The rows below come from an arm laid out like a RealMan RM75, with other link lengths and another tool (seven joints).
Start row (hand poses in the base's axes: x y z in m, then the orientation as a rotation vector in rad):
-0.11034, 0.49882, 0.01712, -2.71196, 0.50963, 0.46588
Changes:
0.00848, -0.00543, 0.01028, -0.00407, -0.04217, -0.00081
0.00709, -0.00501, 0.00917, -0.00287, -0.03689, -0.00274
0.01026, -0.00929, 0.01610, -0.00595, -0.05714, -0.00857
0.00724, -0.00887, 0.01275, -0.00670, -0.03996, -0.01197
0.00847, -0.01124, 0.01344, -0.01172, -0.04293, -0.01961
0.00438, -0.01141, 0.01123, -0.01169, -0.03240, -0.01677
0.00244, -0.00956, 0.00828, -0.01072, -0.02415, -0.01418
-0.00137, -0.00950, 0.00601, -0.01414, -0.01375, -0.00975
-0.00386, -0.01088, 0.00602, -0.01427, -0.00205, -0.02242
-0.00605, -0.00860, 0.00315, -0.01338, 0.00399, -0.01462
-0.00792, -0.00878, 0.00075, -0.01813, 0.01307, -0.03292
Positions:
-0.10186, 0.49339, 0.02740, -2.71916, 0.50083, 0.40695
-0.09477, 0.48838, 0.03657, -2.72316, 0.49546, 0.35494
-0.08451, 0.47909, 0.05267, -2.72762, 0.49313, 0.27302
-0.07727, 0.47022, 0.06542, -2.73002, 0.50002, 0.21372
-0.06880, 0.45898, 0.07886, -2.73360, 0.51741, 0.14729
-0.06442, 0.44757, 0.09009, -2.73748, 0.53365, 0.09588
-0.06198, 0.43801, 0.09837, -2.74123, 0.54834, 0.05653
-0.06335, 0.42851, 0.10438, -2.75041, 0.56038, 0.03152
-0.06721, 0.41763, 0.11040, -2.75731, 0.59305, 0.01946
-0.07326, 0.40903, 0.11355, -2.76633, 0.61655, 0.01772
-0.08118, 0.40025, 0.11430, -2.77510, 0.66875, 0.02311

